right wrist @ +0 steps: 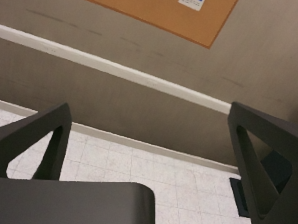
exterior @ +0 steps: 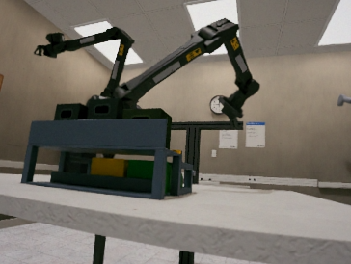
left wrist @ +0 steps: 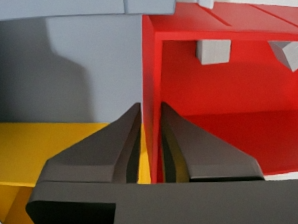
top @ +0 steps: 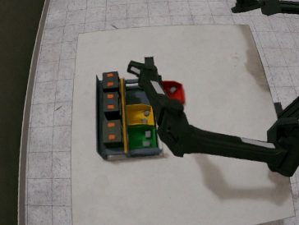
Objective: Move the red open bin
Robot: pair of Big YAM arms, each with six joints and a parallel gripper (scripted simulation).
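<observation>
My left hand is 8 cm past the red bin and 4 cm above it. The rest, counted from my left hand: green bin 8 cm ahead, 23 cm to the left, 4 cm below; yellow bin 8 cm ahead, 12 cm to the left, 4 cm below.
</observation>
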